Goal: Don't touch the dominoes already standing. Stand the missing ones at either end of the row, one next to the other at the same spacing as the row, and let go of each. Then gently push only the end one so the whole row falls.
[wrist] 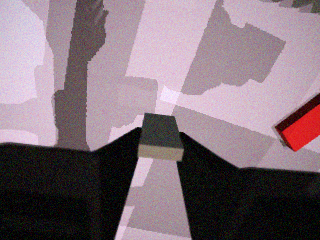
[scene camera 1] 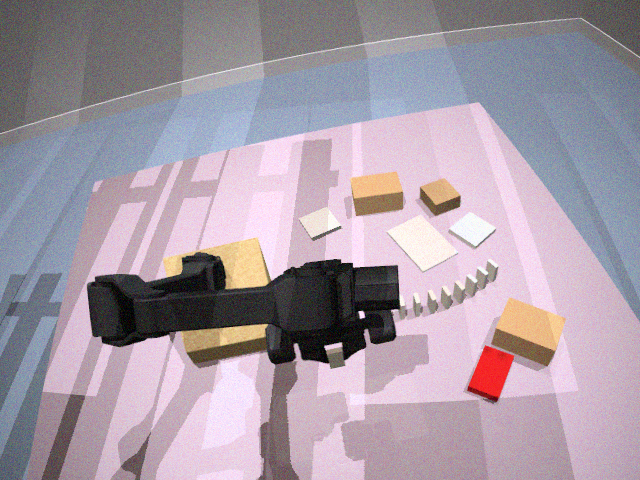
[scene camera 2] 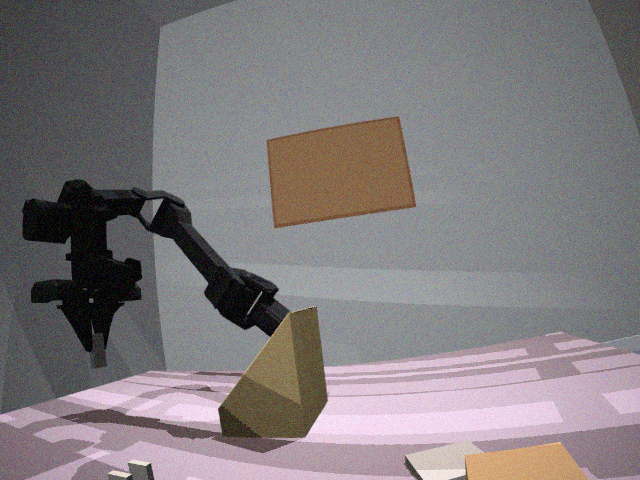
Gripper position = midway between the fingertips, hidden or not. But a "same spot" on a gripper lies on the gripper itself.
my gripper: wrist; scene camera 1 336, 359; scene camera 2
same spot on my gripper: (scene camera 2: 79, 312) = (wrist: 207, 212)
